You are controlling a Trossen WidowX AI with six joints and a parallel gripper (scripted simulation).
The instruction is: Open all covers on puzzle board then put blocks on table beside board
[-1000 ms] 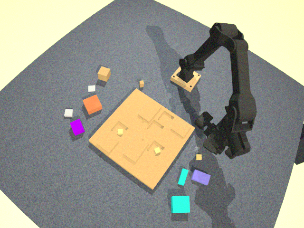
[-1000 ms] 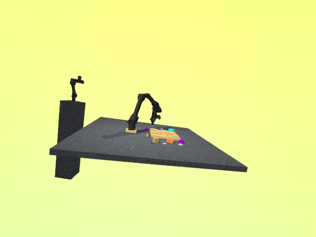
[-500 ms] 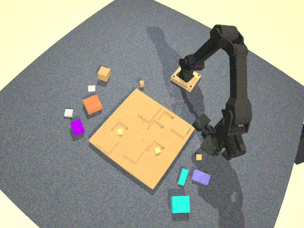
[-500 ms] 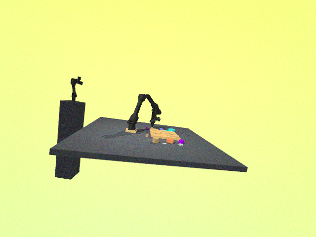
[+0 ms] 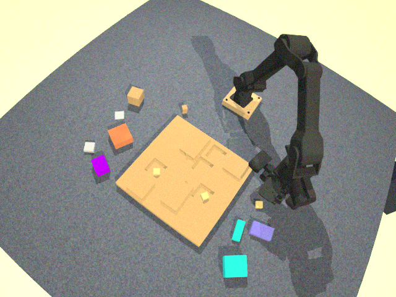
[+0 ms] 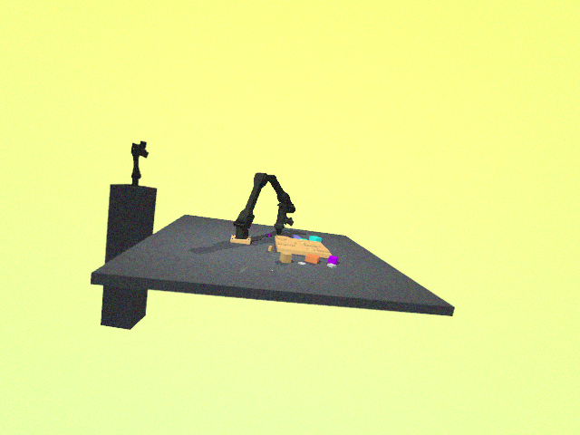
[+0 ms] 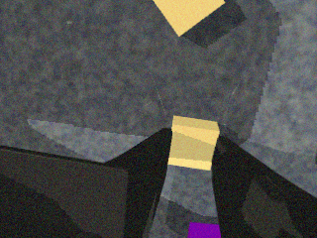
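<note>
The magenta cube lies 60 mm behind my gripper tip and 20 mm to the right of it. Also, from my gripper tip: cyan cube (250 mm ahead, 60 mm to the left, 10 mm above); lilac block (120 mm ahead, 60 mm to the left); cyan bar (160 mm ahead, 10 mm to the left).
</note>
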